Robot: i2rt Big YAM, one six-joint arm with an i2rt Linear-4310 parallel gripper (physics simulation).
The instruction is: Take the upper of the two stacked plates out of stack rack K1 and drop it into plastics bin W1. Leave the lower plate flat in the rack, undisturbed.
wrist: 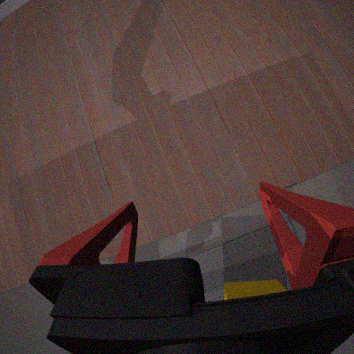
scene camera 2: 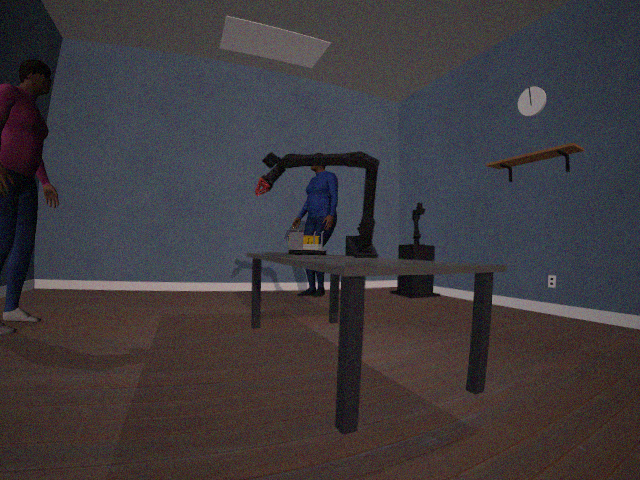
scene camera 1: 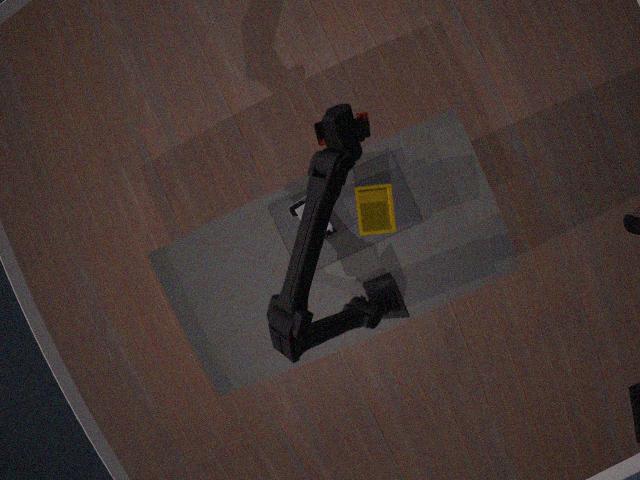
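Where they show: gripper, between the fingertips: (wrist: 195,198) (scene camera 2: 256,193); arm's base, origin of its link: (scene camera 2: 362,245) (scene camera 1: 384,300).
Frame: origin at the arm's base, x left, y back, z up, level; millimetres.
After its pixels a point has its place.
The yellow bin, taken to be W1 (scene camera 1: 392,207) @[x -135, y -314, z 42 mm] (scene camera 2: 311,240) @[x -9, y -301, z 16 mm], stands on the table; part of it shows at the bottom of the wrist view (wrist: 254,289) @[x -95, y -405, z -11 mm]. Left of it in scene camera 1, black corner brackets of the rack, taken to be K1 (scene camera 1: 294,208) @[x 192, y -433, z 18 mm], show on either side of my arm. A pale plate surface (scene camera 1: 302,212) @[x 174, y -412, z -17 mm] shows there; my forearm hides most of it, and I cannot tell the two plates apart. My gripper (scene camera 1: 341,130) @[x -45, y -607, z 253 mm] (scene camera 2: 262,187) @[x -45, y -607, z 253 mm] (wrist: 195,198) @[x -45, y -607, z 253 mm] is open and empty. It hangs high, beyond the table edge, past the rack and bin.
Rack and bin stand on a dark board (scene camera 1: 409,212) (scene camera 2: 307,252) on the grey table (scene camera 1: 206,289) @[x 672, y -260, z -71 mm] (scene camera 2: 413,265) @[x 801, y -220, z -71 mm]. My arm (scene camera 1: 310,242) @[x 129, y -317, z 454 mm] (scene camera 2: 369,196) @[x 204, y -66, z 246 mm] spans above the rack. A person in blue (scene camera 2: 321,193) stands behind the table; another in pink (scene camera 2: 23,134) stands at far left.
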